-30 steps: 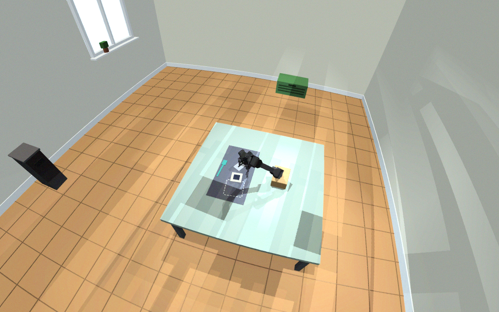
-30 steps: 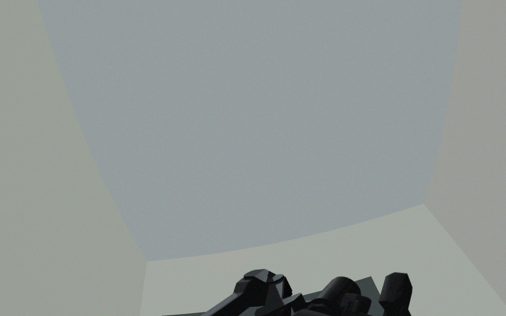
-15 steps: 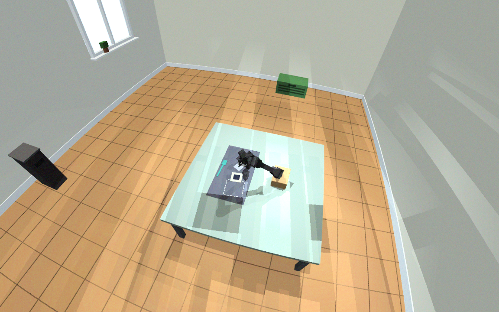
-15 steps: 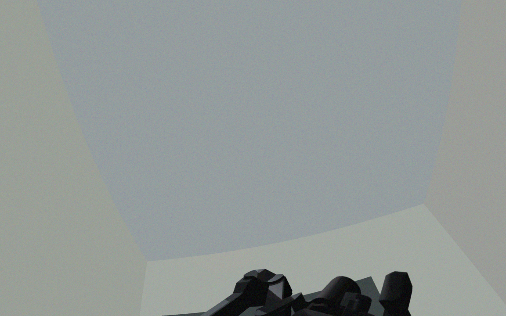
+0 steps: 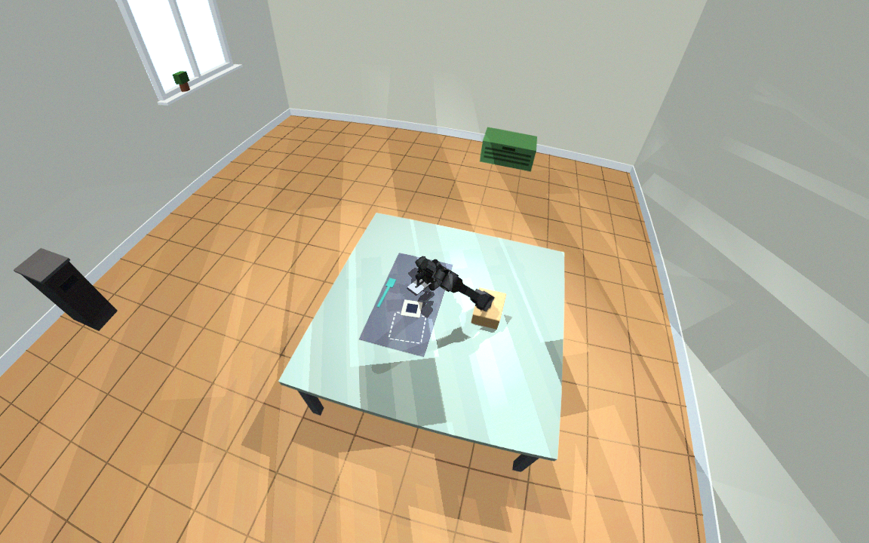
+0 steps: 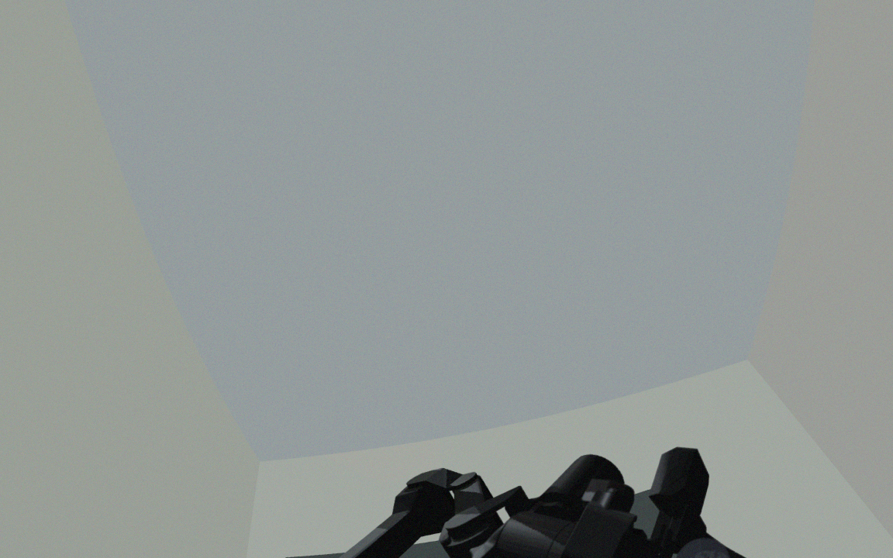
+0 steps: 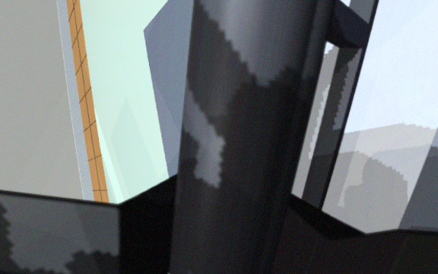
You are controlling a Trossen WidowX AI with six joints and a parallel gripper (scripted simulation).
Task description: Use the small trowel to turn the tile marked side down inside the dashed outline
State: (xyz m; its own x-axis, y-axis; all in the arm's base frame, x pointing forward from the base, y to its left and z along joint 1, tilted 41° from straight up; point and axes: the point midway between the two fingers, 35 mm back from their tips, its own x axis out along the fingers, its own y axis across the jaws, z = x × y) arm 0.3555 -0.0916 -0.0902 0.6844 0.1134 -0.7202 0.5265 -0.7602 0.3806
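Right now my gripper tip is 20 mm past the trowel, 20 mm to the right of it and 10 mm above it. From my gripper tip the other things lie so: teal tool 160 mm ahead, 90 mm to the left, 70 mm below; then dark grey mat 20 mm ahead, 120 mm to the left, 100 mm below; then white tile 190 mm to the left, 70 mm below.
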